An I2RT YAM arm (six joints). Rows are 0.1 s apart.
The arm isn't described. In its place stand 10 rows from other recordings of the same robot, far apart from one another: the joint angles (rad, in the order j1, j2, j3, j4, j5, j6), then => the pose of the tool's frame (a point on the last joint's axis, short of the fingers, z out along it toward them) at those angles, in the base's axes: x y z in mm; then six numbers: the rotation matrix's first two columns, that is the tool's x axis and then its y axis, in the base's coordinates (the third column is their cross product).
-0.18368 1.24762 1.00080 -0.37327 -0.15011 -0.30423 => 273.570 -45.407 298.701 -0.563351 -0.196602 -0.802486 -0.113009 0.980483 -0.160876
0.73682 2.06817 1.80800 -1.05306 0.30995 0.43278 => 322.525 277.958 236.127 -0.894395 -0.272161 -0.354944 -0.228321 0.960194 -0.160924
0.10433 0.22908 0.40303 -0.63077 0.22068 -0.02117 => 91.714 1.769 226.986 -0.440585 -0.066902 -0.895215 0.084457 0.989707 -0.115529
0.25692 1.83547 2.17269 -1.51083 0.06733 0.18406 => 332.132 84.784 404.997 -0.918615 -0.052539 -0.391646 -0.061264 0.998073 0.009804
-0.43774 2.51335 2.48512 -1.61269 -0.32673 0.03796 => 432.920 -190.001 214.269 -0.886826 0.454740 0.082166 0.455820 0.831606 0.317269
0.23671 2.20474 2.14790 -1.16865 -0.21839 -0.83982 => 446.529 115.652 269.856 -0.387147 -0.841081 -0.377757 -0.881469 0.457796 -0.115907
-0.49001 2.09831 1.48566 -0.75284 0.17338 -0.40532 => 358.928 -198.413 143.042 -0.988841 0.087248 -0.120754 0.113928 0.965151 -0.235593
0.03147 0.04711 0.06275 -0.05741 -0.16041 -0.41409 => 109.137 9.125 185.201 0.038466 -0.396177 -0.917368 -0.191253 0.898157 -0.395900
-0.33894 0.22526 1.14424 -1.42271 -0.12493 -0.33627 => -36.874 17.704 350.867 -0.504632 -0.169241 -0.846583 0.064052 0.970556 -0.232205
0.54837 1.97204 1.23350 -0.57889 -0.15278 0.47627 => 314.662 198.565 130.265 -0.985330 -0.070921 -0.155223 -0.108063 0.963265 0.245853
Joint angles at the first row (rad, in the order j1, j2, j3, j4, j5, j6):
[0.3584 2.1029 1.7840 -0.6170 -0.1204 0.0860]
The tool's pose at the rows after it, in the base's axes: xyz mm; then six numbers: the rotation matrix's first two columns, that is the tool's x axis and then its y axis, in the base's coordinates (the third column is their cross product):
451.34 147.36 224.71 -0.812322 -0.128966 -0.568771 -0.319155 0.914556 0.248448
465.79 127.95 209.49 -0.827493 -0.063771 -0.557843 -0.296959 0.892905 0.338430
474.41 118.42 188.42 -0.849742 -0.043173 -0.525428 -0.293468 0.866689 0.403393
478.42 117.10 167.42 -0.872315 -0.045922 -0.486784 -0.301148 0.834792 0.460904
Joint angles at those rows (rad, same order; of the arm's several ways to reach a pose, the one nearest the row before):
[0.2989 2.1261 1.7840 -0.5922 -0.2245 0.1192]
[0.2447 2.1681 1.7840 -0.5415 -0.3225 0.1467]
[0.2161 2.2185 1.7840 -0.5167 -0.4023 0.1528]
[0.2069 2.2665 1.7840 -0.5049 -0.4755 0.1516]

